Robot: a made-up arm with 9 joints.
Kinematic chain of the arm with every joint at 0, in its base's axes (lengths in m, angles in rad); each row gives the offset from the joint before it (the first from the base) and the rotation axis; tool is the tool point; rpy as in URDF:
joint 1: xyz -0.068 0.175 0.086 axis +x
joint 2: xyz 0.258 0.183 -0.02 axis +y
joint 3: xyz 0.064 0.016 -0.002 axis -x
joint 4: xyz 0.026 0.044 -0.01 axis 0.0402 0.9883 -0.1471
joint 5: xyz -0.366 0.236 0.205 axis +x
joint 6: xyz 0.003 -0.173 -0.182 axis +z
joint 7: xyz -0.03 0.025 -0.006 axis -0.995 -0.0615 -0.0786
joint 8: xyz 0 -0.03 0.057 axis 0.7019 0.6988 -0.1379
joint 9: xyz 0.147 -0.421 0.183 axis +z
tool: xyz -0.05 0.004 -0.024 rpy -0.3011 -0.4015 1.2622
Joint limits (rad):
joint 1: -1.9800..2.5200
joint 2: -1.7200..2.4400
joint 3: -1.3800..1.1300
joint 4: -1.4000..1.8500
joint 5: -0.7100..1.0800
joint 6: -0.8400..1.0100
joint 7: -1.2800..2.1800
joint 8: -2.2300..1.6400
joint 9: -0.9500..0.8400
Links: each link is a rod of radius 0.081 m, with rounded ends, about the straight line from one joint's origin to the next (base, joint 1, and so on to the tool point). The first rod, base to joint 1, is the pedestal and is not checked.
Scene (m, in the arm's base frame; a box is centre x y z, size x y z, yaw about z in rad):
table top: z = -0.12
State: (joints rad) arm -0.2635 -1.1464 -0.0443 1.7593 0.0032 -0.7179 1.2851 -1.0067 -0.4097
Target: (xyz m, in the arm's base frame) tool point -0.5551 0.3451 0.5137
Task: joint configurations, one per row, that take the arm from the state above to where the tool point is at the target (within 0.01 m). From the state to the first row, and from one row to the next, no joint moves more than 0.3 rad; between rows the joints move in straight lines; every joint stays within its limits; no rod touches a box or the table.
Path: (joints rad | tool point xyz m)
1: -0.1186 -1.2849 -0.2626 1.6563 0.0362 -0.4828 1.2547 -1.1224 -0.3803 | 0.0209 0.8541 0.5930
2: 0.0263 -1.4234 -0.4808 1.5533 0.0692 -0.2476 1.2242 -1.2380 -0.3509 | -0.3097 0.6432 0.6477
3: 0.1711 -1.5619 -0.6991 1.4502 0.1022 -0.0125 1.1938 -1.3537 -0.3215 | -0.5551 0.3451 0.5137

